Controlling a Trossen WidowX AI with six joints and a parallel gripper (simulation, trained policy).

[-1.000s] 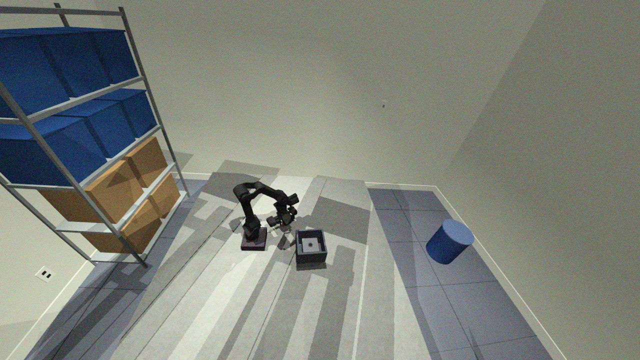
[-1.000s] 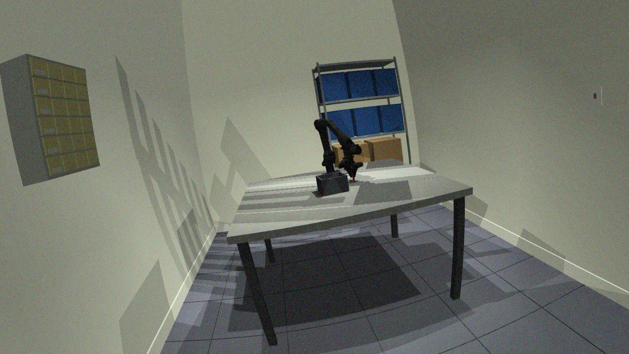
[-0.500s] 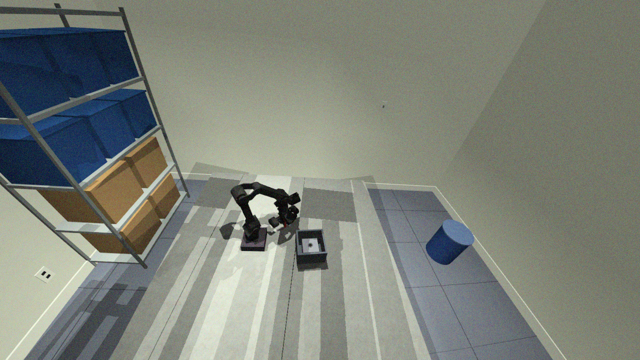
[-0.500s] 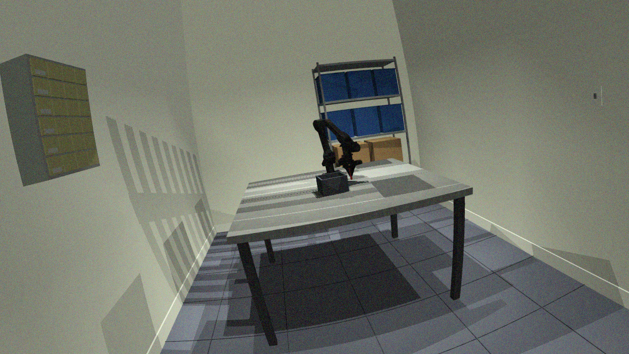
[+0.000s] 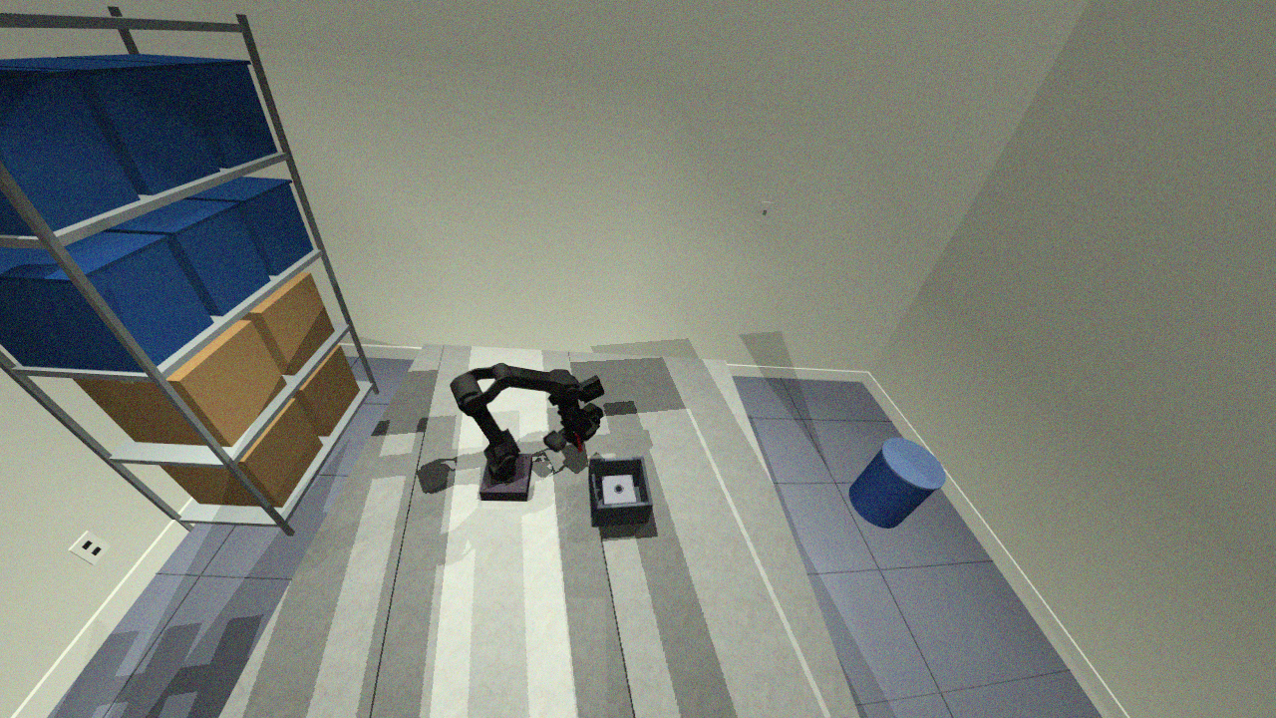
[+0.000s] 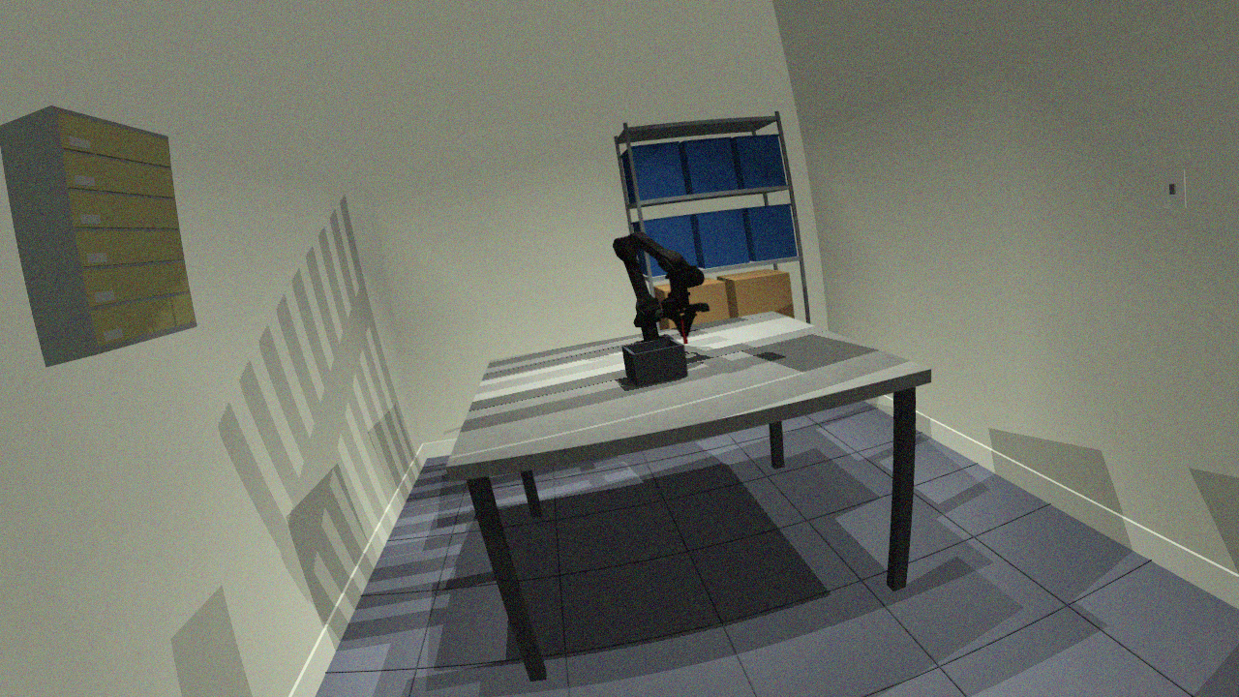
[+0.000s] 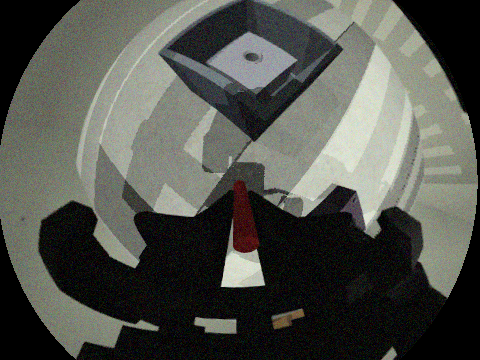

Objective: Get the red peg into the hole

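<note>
Right now the pale plate is 140 mm to the right of my gripper tip, 100 mm ahead of it and 40 mm below it. Also, from my gripper tip: red peg (20 mm above); then dark box (140 mm to the right, 100 mm ahead, 60 mm below).
</note>
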